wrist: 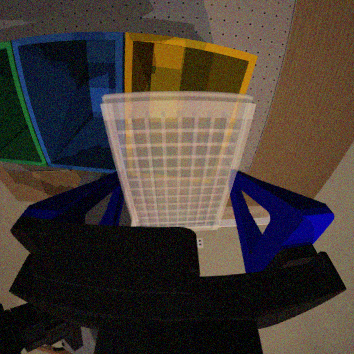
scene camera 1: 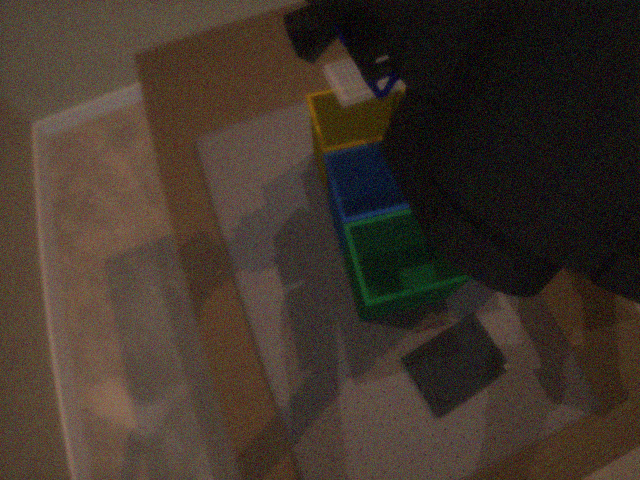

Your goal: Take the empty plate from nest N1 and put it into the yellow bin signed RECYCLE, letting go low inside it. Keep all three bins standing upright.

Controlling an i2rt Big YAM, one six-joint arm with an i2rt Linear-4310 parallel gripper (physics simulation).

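Frame: origin at the arm's base, x left, y back, z up, level; centimetres.
Seen in the pictures: gripper, fingertip midpoint: (wrist: 176, 175) (scene camera 1: 370, 77).
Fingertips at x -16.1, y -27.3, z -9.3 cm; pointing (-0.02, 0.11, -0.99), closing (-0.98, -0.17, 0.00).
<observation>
Offsets run from my fingertips to a thing's top centre. "spot": to the spot under its first point. Level surfaces: height alone.
My gripper (scene camera 1: 376, 91) (wrist: 176, 175) is shut on the clear, gridded plate @[dx +0.0, dy +0.0, dz +1.7 cm] (scene camera 1: 347, 81) (wrist: 175, 145), with blue fingers at its two sides. The plate is above the rim of the yellow bin @[dx -0.3, dy -0.5, dz -8.5 cm] (scene camera 1: 354, 121) (wrist: 202, 67). In the wrist view it covers the bin's near part, and its left corner overlaps the blue bin. In the scene view it overlaps the yellow bin's back rim. The yellow, blue @[dx +12.9, dy -0.1, dz -8.5 cm] (scene camera 1: 361, 178) (wrist: 60, 95) and green @[dx +26.1, dy +0.3, dz -8.5 cm] (scene camera 1: 385, 253) (wrist: 12, 125) bins stand upright in a row. The RECYCLE sign cannot be read, and nest N1 cannot be made out.
The black arm (scene camera 1: 516, 155) hides the right of the scene view. A dark square pad @[spot: dx +44.2, dy +6.5, dz -25.3 cm] (scene camera 1: 454, 366) lies on the pale mat @[dz -26.5 cm] (scene camera 1: 413, 439) in front of the green bin. The wooden table edge (scene camera 1: 155, 129) runs along the left. The scene view is dim and grainy.
</observation>
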